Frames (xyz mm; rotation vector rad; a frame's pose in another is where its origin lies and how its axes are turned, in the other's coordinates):
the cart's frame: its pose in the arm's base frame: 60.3 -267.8 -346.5 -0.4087 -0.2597 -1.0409
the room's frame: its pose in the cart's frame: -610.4 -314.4 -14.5 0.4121 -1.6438 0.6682
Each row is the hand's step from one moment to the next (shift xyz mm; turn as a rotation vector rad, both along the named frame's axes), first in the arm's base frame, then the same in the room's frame.
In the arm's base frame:
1: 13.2 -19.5 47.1 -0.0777 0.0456 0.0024
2: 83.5 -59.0 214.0 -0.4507 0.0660 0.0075
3: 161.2 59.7 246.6 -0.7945 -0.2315 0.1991
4: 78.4 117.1 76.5 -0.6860 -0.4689 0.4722
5: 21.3 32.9 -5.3 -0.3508 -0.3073 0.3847
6: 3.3 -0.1 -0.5 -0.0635 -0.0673 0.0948
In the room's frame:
1: 24.4 -36.1 -29.5 0.0316 0.0024 0.0844
2: 129.0 -133.7 -147.4 0.0547 -0.1270 0.4341
3: 227.2 -36.6 -193.4 0.0248 -0.5833 0.6194
4: 131.5 71.1 -58.0 0.0884 -0.8711 0.3831
5: 16.0 35.0 -9.0 0.1150 -0.5765 0.1410
6: -0.5 1.5 -3.0 0.0332 -0.1273 0.0159

